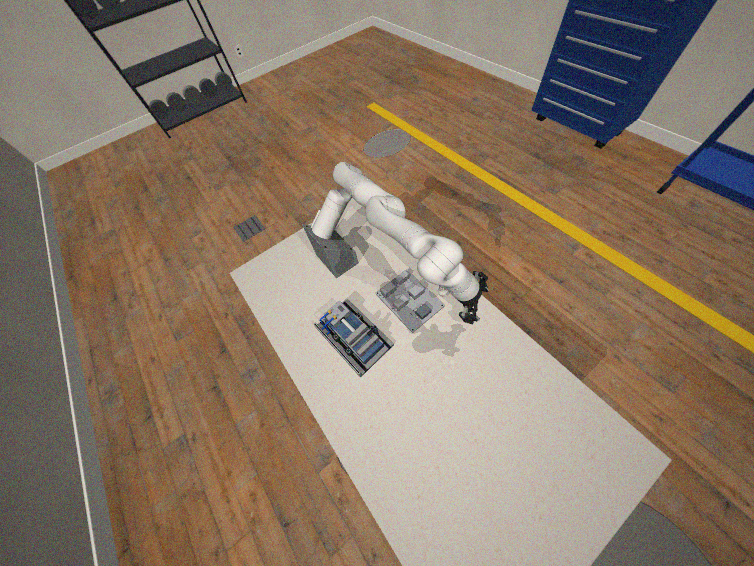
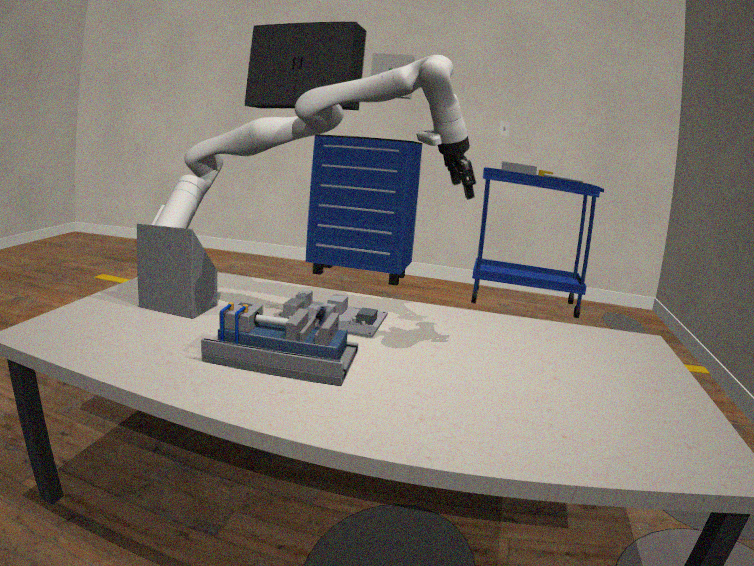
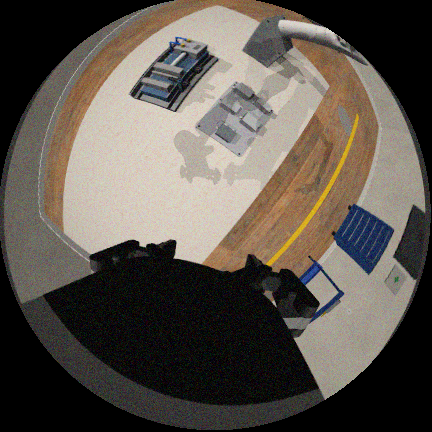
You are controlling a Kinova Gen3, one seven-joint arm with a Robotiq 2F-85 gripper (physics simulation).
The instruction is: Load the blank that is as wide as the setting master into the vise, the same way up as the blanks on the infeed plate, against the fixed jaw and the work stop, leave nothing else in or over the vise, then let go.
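Places are measured from the arm's base along level axes (x ahead, y left, z up), in centimetres.
Pixels of known places: gripper, fingertip midpoint: (image 1: 481, 304) (image 2: 463, 190) (image 3: 209, 255); arm's base, origin of the base link: (image 1: 321, 233) (image 2: 164, 240).
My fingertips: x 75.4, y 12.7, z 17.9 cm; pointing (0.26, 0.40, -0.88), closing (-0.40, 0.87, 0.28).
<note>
For each thing: its middle in the pictures, then the offset to it from my fingertips. Level surfaces: height alone.
- grey vise, body centre: (image 2: 281, 335) (image 3: 173, 67) (image 1: 352, 332) dx -33.9, dy -30.9, dz -31.3 cm
- infeed plate, body centre: (image 2: 332, 316) (image 3: 237, 115) (image 1: 409, 299) dx -29.9, dy -1.5, dz -35.8 cm
- darker block, body centre: (image 2: 367, 316) (image 3: 224, 132) (image 1: 423, 311) dx -20.8, dy -1.9, dz -34.2 cm
- lighter block, body centre: (image 2: 337, 304) (image 3: 249, 121) (image 1: 416, 291) dx -29.7, dy +2.9, dz -33.6 cm
- table, its level: dz -36.2 cm
The blue and grey vise (image 1: 342, 327) (image 2: 274, 341) (image 3: 155, 92) sits in a grey tray on the table. Grey crosswise blocks stand on its bed; whether a loose piece lies among them is too small to tell. The infeed plate (image 1: 414, 323) (image 2: 364, 329) (image 3: 209, 125) lies beside the vise. It bears several grey blocks, among them a darker block (image 1: 422, 311) (image 2: 366, 314) (image 3: 226, 132) and a lighter block (image 1: 417, 291) (image 3: 251, 120). Which one matches the setting master in width is unclear. My gripper (image 1: 476, 299) (image 2: 469, 190) (image 3: 209, 255) is open and empty, high above the table, beyond the plate.
The grey robot pedestal (image 1: 333, 254) (image 2: 167, 268) (image 3: 267, 42) stands at one end of the table (image 1: 487, 426) (image 2: 487, 396) (image 3: 125, 190). A blue drawer cabinet (image 2: 364, 204) (image 3: 364, 237) and a blue cart (image 2: 529, 273) stand beyond the table. Blue hoses rise at one end of the vise.
</note>
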